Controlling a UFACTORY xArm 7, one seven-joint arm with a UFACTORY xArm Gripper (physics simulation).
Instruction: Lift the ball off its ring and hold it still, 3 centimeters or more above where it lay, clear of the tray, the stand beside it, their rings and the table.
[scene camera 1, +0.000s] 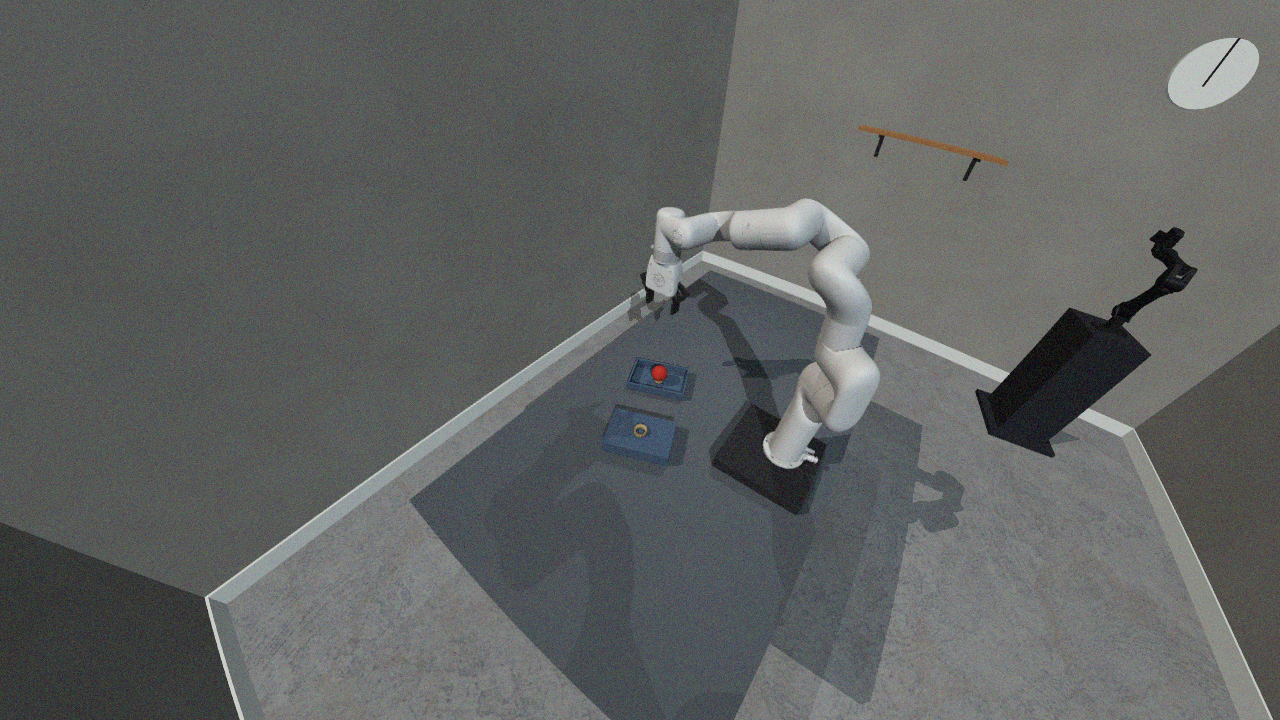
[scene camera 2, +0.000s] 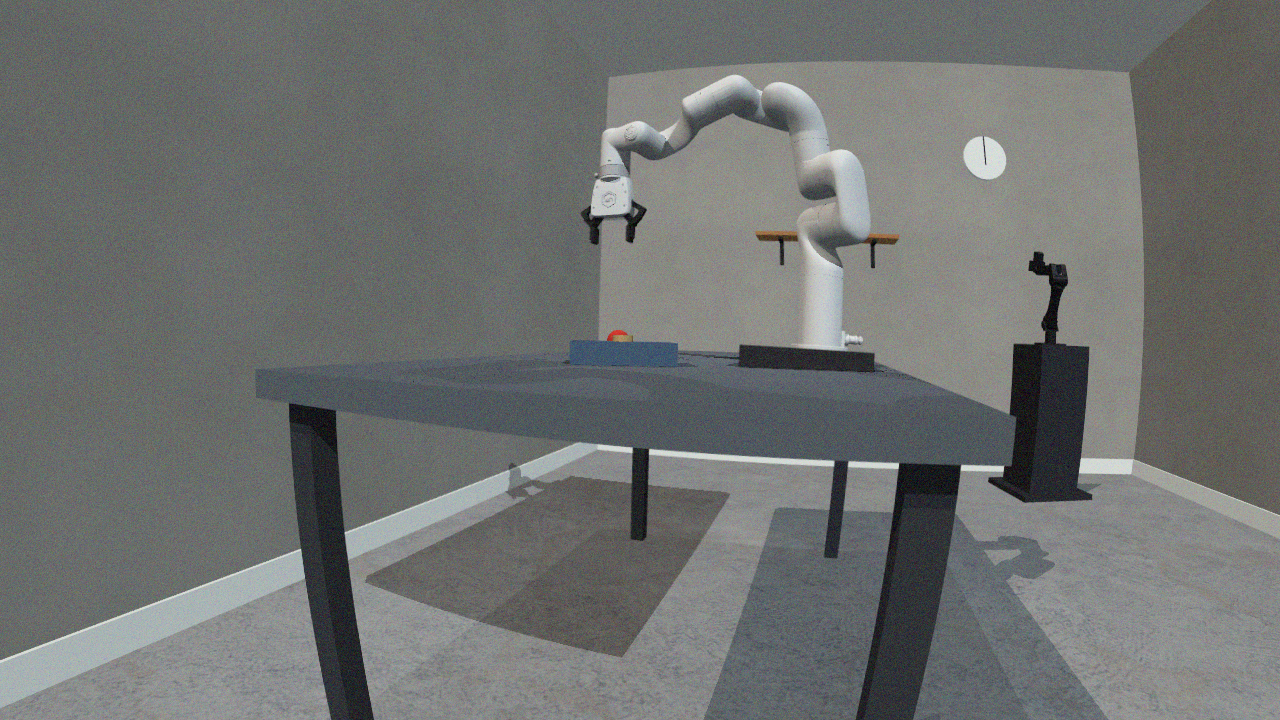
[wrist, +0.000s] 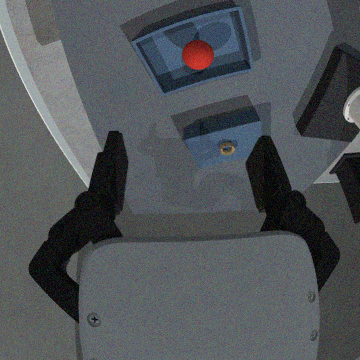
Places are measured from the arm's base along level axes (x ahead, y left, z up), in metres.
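Where they show: gripper, fingertip midpoint: (scene camera 1: 661, 307) (scene camera 2: 611, 242) (wrist: 190, 146); arm's base, link origin: (scene camera 1: 783, 450) (scene camera 2: 819, 350) (wrist: 357, 103).
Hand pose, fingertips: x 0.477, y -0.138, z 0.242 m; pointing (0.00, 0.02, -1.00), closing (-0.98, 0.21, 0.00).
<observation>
Each offset is from my fingertips to the centre of the thing. "pt": to the spot under its first point.
The red ball {0.031 m left, 0.029 m back, 0.237 m down} (scene camera 1: 658, 372) (scene camera 2: 617, 335) (wrist: 198, 55) rests in the blue open tray {0.031 m left, 0.029 m back, 0.261 m down} (scene camera 1: 657, 392) (wrist: 245, 37); its ring is mostly hidden under it. Beside the tray is the blue stand (scene camera 1: 626, 445) (scene camera 2: 623, 355) (wrist: 207, 155), with an empty tan ring {pt 0.298 m left, 0.093 m back, 0.229 m down} (scene camera 1: 640, 436) (scene camera 2: 624, 338) (wrist: 222, 148) on top. In the scene camera 2 view the stand hides the tray and the ball's lower part. My gripper (scene camera 1: 662, 304) (scene camera 2: 612, 240) (wrist: 190, 146) is open and empty, pointing down, high above the table and well apart from the ball.
The dark table (scene camera 1: 698, 573) (scene camera 2: 626, 425) carries the tray, the stand and my arm's black base plate (scene camera 1: 751, 465) (scene camera 2: 805, 358) (wrist: 320, 112). A wall runs along the tray's far side. A black pedestal (scene camera 1: 1065, 385) (scene camera 2: 1047, 420) with a small black arm stands on the floor.
</observation>
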